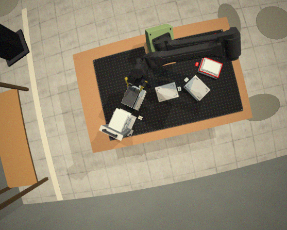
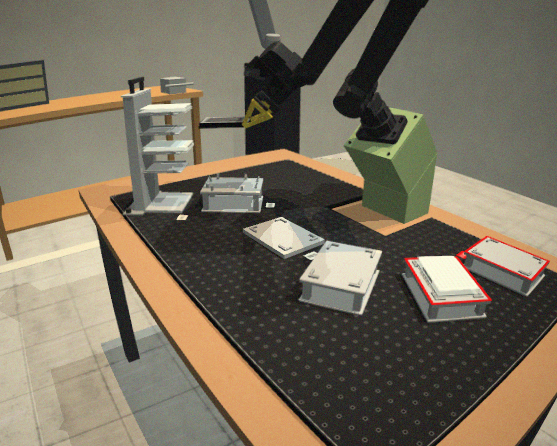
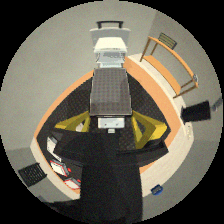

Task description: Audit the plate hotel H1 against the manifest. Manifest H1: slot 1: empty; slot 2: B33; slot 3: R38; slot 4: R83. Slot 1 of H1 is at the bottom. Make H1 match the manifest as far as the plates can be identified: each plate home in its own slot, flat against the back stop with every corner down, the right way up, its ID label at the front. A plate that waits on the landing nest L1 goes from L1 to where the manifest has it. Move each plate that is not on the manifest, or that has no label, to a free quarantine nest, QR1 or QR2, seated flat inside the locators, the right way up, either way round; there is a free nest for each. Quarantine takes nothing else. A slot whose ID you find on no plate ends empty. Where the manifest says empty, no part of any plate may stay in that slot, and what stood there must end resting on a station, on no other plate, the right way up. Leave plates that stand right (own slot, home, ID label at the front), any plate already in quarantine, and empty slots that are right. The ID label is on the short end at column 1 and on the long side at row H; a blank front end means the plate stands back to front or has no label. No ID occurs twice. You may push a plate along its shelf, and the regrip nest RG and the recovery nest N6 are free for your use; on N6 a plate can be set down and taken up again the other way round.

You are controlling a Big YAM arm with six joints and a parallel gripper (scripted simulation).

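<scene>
Right now the dark plate is 4 cm ahead of my hand and 5 cm to the right of it. Round my hand: flat nest (10 cm ahead, 21 cm to the left, 23 cm below); plate hotel H1 (19 cm ahead, 24 cm to the right, 8 cm below); N6 tag (12 cm ahead, 31 cm to the left, 24 cm below).
</scene>
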